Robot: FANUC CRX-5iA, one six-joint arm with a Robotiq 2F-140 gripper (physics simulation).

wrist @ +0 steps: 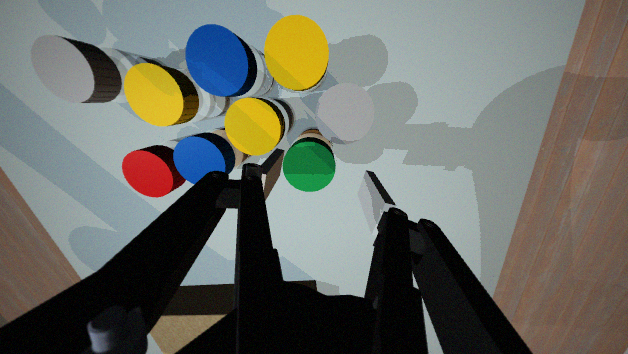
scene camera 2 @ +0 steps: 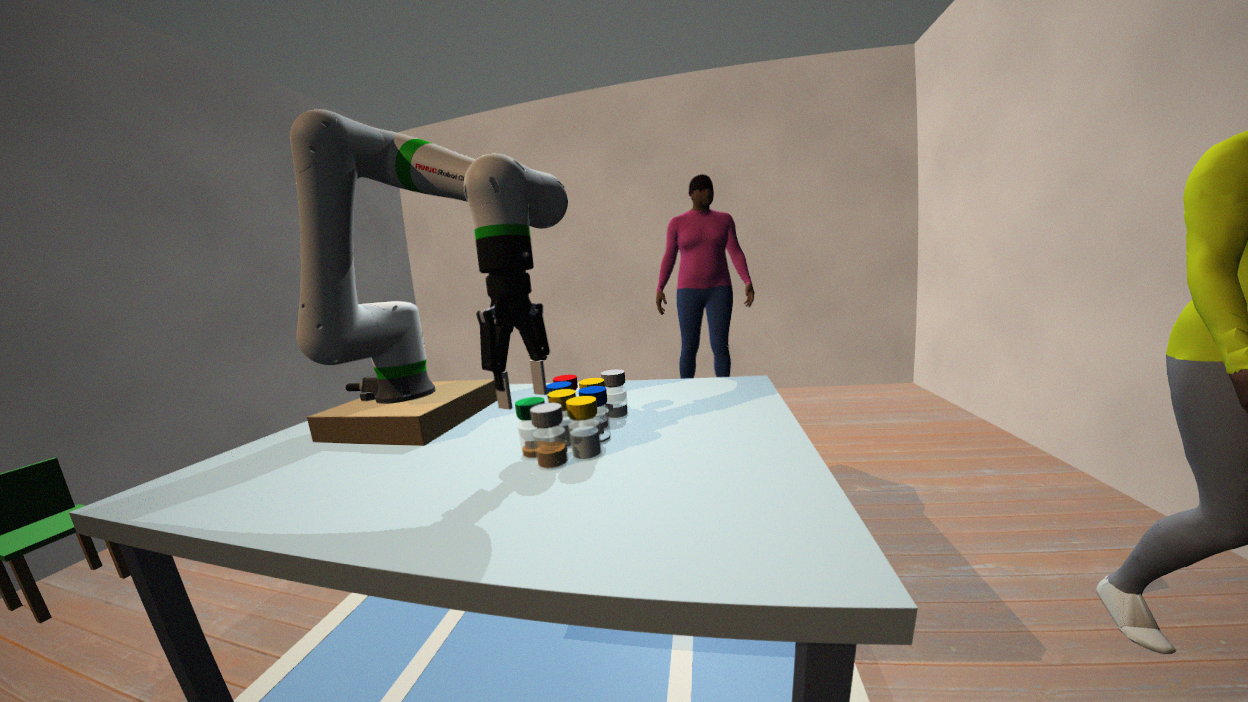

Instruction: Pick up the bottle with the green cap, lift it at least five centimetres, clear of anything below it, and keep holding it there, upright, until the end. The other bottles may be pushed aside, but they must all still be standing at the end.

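Pixels of known places: gripper, fingertip midpoint: [wrist: 322, 172] [scene camera 2: 523, 400]; arm's base, origin of the base link: [scene camera 2: 406, 395].
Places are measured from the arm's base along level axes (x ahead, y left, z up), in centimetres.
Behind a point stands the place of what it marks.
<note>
The green-capped bottle [scene camera 2: 528, 407] @[x 47.4, y -21.0, z 3.8 cm] [wrist: 309, 165] @[x 46.7, y -18.5, z 4.2 cm] stands upright at the edge of the bottle group, on the robot base's side. My gripper [scene camera 2: 521, 384] @[x 46.0, y -19.8, z 4.7 cm] [wrist: 322, 172] @[x 46.0, y -19.8, z 4.7 cm] is part-open, pointing down, and empty. Its fingertips are near the green cap on the base side; in the wrist view the cap shows between and slightly beyond the tips. A grey-capped bottle [scene camera 2: 547, 414] @[x 52.6, y -24.5, z 3.7 cm] [wrist: 346, 112] @[x 51.6, y -22.3, z 4.2 cm] and a yellow-capped bottle [scene camera 2: 561, 397] @[x 51.7, y -15.8, z 4.0 cm] [wrist: 253, 126] @[x 50.9, y -13.5, z 4.2 cm] stand close beside it. A blue-capped bottle [scene camera 2: 559, 386] @[x 48.4, y -8.6, z 4.2 cm] [wrist: 200, 160] @[x 47.9, y -7.4, z 4.2 cm] shows close to the left finger in the wrist view.
Other upright bottles include a red-capped one [scene camera 2: 564, 381] [wrist: 147, 172], a front yellow one [scene camera 2: 581, 406] @[x 57.4, y -20.7, z 3.9 cm] [wrist: 296, 52] @[x 56.6, y -18.2, z 4.2 cm], another blue one [scene camera 2: 592, 395] @[x 57.2, y -14.0, z 3.8 cm] [wrist: 217, 60] @[x 56.6, y -11.4, z 4.2 cm] and a far grey one [scene camera 2: 612, 378] @[x 57.4, y 0.2, z 3.4 cm] [wrist: 62, 69] @[x 57.0, y 2.8, z 4.2 cm]. The wooden base block [scene camera 2: 366, 429] @[x 3.9, y -17.5, z -2.7 cm] is left. Two people stand beyond the table [scene camera 2: 698, 523].
</note>
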